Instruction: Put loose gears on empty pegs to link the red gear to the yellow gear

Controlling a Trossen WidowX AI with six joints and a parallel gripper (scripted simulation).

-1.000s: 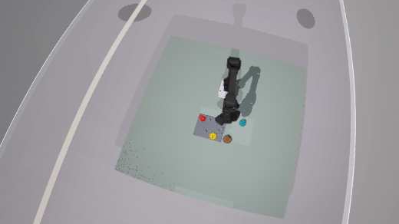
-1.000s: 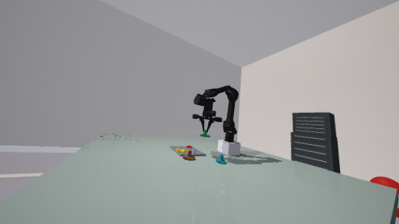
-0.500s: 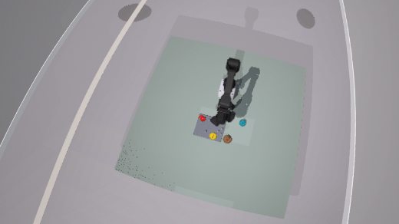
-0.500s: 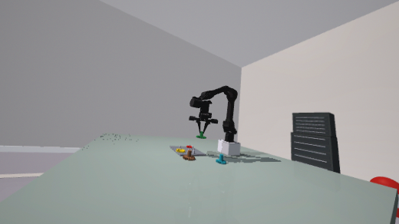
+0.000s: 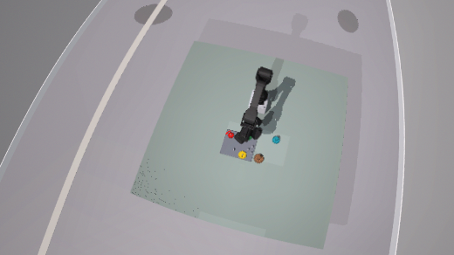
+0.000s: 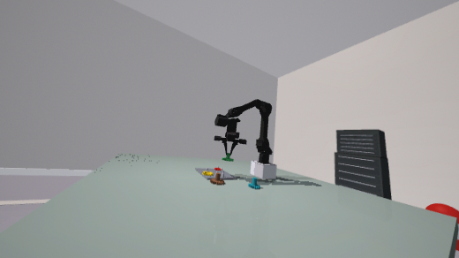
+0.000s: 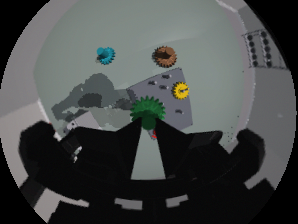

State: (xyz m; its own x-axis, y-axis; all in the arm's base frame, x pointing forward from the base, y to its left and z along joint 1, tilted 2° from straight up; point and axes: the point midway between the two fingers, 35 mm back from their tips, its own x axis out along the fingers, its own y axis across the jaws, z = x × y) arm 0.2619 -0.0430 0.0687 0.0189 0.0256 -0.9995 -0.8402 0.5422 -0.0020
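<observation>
My gripper tip is now 1 cm past the red gear, 11 cm to the left of it and 10 cm above it. From my gripper tip the other things lie so: brown gear (11 cm ahead, 9 cm to the left, 10 cm below); yellow gear (11 cm ahead, 1 cm to the right, 10 cm below); green gear (1 cm below).
</observation>
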